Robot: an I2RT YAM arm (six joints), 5 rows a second.
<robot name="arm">
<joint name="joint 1" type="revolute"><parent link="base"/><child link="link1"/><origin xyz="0 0 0.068" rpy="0 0 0"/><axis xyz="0 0 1"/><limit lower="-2.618" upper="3.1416"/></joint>
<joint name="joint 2" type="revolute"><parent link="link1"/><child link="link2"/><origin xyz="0.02 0.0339 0.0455" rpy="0 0 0"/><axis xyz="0 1 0"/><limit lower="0" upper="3.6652"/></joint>
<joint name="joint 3" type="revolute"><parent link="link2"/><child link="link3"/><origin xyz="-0.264 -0.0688 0" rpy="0 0 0"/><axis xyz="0 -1 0"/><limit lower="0" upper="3.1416"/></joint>
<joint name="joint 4" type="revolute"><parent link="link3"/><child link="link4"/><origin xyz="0.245 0.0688 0.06" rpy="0 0 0"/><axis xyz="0 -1 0"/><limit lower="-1.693" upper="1.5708"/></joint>
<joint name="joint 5" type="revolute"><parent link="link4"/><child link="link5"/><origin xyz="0.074 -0.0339 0.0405" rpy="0 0 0"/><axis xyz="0 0 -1"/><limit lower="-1.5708" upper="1.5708"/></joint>
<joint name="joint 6" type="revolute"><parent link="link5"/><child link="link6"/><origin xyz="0.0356 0 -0.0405" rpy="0 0 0"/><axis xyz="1 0 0"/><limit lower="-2.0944" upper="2.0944"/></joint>
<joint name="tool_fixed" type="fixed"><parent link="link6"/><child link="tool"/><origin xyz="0 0 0" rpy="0 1.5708 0"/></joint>
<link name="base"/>
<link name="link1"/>
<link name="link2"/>
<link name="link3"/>
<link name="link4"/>
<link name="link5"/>
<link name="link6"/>
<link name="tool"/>
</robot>
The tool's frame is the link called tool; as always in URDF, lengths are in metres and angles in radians.
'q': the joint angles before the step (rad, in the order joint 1, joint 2, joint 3, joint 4, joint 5, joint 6). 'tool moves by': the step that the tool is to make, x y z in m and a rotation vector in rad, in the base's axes. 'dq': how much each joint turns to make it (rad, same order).
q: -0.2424, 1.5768, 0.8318, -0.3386, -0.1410, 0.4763
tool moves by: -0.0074, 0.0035, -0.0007, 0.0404, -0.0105, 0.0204
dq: 0.0000, -0.0283, -0.0324, 0.0049, -0.0464, 0.0015
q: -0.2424, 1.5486, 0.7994, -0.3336, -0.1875, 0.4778
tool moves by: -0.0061, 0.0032, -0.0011, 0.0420, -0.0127, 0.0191
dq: -0.0001, -0.0229, -0.0291, 0.0093, -0.0477, 0.0038
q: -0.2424, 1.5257, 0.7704, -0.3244, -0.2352, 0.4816
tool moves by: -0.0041, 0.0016, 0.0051, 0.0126, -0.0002, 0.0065
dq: 0.0003, -0.0269, -0.0018, -0.0279, -0.0137, 0.0004
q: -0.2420, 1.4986, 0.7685, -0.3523, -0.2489, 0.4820
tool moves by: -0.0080, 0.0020, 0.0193, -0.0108, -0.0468, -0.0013
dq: 0.0001, -0.0842, 0.0005, -0.0363, 0.0001, 0.0016
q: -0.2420, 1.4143, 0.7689, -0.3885, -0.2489, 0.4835
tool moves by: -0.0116, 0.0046, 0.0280, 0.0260, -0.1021, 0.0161
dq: -0.0002, -0.1208, 0.0000, -0.0240, -0.0504, 0.0144
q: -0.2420, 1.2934, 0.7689, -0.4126, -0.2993, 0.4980
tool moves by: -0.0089, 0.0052, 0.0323, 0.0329, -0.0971, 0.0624
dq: 0.0007, -0.0942, 0.0439, -0.0564, -0.0816, -0.0145
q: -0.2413, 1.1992, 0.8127, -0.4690, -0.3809, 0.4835
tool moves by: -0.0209, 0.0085, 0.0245, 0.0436, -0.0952, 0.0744
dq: 0.0004, -0.1253, 0.0008, -0.0484, -0.0981, -0.0103
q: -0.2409, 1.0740, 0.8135, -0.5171, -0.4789, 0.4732
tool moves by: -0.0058, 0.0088, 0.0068, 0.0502, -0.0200, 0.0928
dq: 0.0207, -0.0271, 0.0091, -0.0354, -0.0889, -0.0144
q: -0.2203, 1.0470, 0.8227, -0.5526, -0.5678, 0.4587
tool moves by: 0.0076, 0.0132, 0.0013, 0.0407, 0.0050, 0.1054
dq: 0.0580, 0.0354, 0.0240, -0.0053, -0.0611, -0.0072
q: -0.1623, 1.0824, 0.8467, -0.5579, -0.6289, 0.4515
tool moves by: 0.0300, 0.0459, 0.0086, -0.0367, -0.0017, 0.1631
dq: 0.2088, 0.1258, 0.1065, 0.0278, 0.0581, 0.0082
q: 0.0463, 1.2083, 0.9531, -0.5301, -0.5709, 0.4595
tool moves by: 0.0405, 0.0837, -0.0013, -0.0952, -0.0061, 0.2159
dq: 0.2778, 0.2411, 0.1881, 0.0291, 0.1107, -0.0252
